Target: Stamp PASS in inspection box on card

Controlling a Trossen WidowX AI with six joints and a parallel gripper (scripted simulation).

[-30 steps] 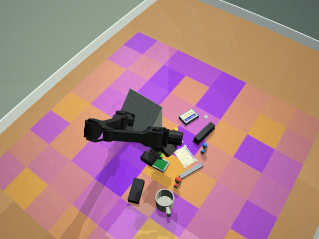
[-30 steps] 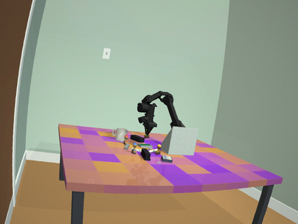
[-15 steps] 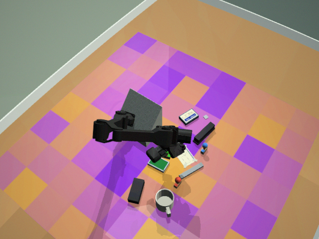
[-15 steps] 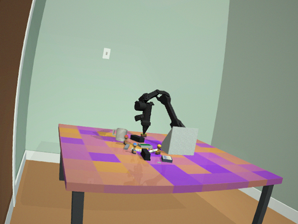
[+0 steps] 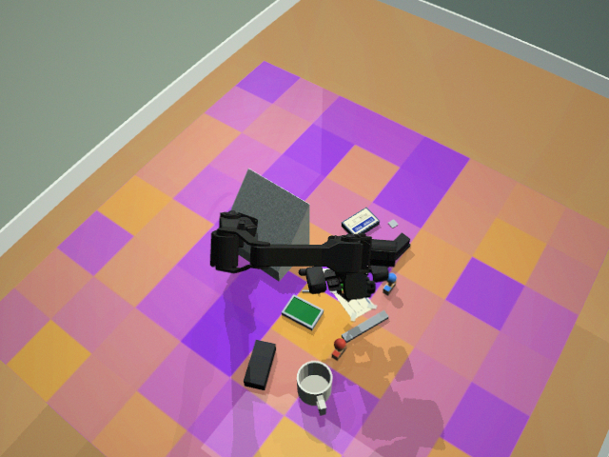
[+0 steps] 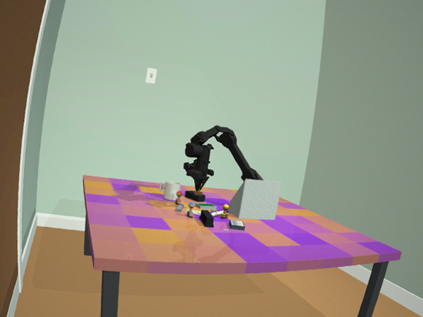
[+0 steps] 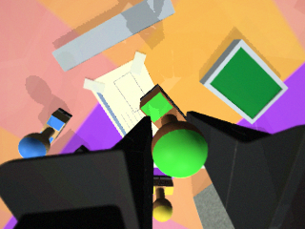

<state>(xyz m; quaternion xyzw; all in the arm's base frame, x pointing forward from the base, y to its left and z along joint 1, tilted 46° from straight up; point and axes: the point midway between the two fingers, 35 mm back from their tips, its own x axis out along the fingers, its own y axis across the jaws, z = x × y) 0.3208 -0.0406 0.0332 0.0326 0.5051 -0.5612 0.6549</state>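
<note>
Right now the card is 100 mm below my gripper tip, 40 mm to the left of it and 10 mm ahead of it. From my gripper tip the other things lie so: bolt 90 mm below, 90 mm behind, 10 mm to the left; green-knobbed stamp right at my gripper tip; grey bar 90 mm below, 70 mm ahead, 20 mm to the right.
</note>
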